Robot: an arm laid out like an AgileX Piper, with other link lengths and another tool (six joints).
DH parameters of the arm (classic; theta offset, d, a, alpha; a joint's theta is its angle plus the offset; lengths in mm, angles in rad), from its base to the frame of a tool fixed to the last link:
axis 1: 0 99.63 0 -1.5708
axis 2: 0.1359 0 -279.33 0
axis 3: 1.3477 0 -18.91 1.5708
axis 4: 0 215.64 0 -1.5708
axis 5: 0 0 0 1.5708
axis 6: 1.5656 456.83 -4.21 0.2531
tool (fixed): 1.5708 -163.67 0 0
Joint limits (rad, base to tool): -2.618..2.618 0..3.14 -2.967..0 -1.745..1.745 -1.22..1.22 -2.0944..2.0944
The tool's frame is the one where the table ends.
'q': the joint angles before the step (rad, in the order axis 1, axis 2, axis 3, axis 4, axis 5, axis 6). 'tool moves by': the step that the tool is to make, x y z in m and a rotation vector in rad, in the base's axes. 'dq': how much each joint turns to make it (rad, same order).
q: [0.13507, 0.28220, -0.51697, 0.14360, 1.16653, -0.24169]
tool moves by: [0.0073, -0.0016, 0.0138, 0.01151, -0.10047, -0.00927]
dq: [-0.00020, -0.07296, 0.02804, -0.00498, -0.05673, -0.00017]
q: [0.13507, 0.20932, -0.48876, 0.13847, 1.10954, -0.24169]
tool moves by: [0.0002, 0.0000, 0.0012, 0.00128, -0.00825, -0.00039]
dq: [-0.00062, -0.00738, 0.00185, 0.00050, -0.00277, -0.00061]
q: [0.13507, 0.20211, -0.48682, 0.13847, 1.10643, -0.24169]
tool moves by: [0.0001, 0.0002, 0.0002, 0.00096, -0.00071, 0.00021]
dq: [0.00014, -0.00011, 0.00017, 0.00076, -0.00092, 0.00014]
